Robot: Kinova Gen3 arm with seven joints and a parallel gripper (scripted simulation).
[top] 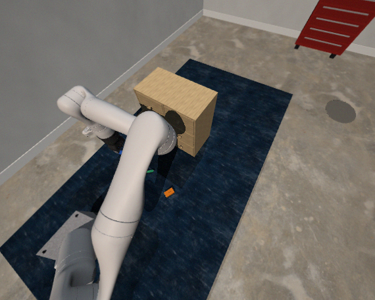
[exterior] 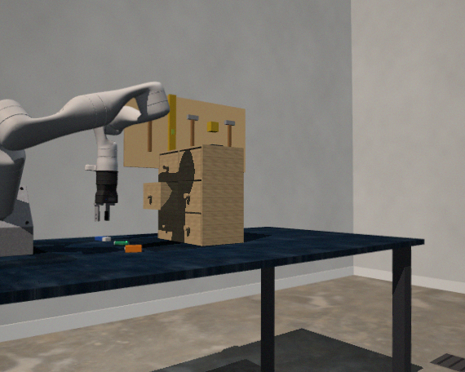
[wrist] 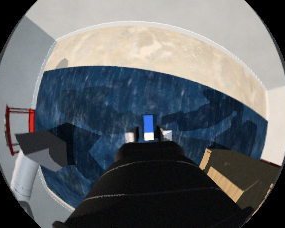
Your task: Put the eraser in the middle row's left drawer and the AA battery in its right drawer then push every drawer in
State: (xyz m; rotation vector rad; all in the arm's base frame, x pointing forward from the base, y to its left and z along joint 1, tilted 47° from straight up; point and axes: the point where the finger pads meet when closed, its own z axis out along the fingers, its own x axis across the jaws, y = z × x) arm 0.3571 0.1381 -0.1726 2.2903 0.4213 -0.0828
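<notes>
Right now my hand is 1 cm short of the white eraser, 1 cm to the left of it and 8 cm above it. Round my hand: green AA battery (1 cm ahead, 19 cm to the right, 8 cm below); orange block (2 cm behind, 35 cm to the right, 8 cm below).
</notes>
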